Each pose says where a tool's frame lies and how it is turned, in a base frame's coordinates. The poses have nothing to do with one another.
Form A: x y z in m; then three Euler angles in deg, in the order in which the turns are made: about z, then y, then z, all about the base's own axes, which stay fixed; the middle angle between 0 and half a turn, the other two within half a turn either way.
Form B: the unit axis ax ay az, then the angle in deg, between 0 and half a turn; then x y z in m. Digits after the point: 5 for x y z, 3 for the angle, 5 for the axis.
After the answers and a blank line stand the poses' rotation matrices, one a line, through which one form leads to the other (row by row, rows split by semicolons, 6 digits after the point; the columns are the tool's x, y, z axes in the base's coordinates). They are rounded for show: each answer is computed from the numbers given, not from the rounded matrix.
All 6 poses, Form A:
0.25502 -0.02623 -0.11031 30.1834 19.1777 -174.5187
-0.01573 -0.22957 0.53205 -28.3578 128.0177 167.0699
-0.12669 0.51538 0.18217 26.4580 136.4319 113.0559
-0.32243 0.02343 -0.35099 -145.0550 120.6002 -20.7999
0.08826 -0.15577 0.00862 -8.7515 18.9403 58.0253
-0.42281 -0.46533 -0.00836 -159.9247 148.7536 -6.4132
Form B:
0.17069 -0.03738 -0.98462 144.850 0.25502 -0.02623 -0.11031
-0.90155 -0.12212 0.41508 162.224 -0.01573 -0.22957 0.53205
-0.64215 0.68145 0.35109 165.245 -0.12669 0.51538 0.18217
-0.76930 0.40685 -0.49260 173.005 -0.32243 0.02343 -0.35099
-0.20444 0.31019 0.92843 52.576 0.08826 -0.15577 0.00862
-0.93792 0.22075 -0.26754 176.329 -0.42281 -0.46533 -0.00836

-0.764691 0.555267 -0.326997; -0.578458 -0.815108 -0.031379; -0.283961 0.165159 0.944504
0.634534 0.088212 -0.767844; 0.341655 -0.923145 0.176284; -0.693281 -0.374196 -0.615905
-0.155917 -0.950176 -0.269917; -0.771340 -0.053576 0.634164; -0.617029 0.307075 -0.724556
0.186669 -0.563653 0.804643; -0.683632 -0.662739 -0.305653; 0.705551 -0.493023 -0.509044
0.624108 -0.762198 0.171881; 0.712443 0.645457 0.275338; -0.320804 -0.049385 0.945857
0.759634 -0.396539 0.515474; -0.430800 -0.900585 -0.057940; 0.487203 -0.178053 -0.854944

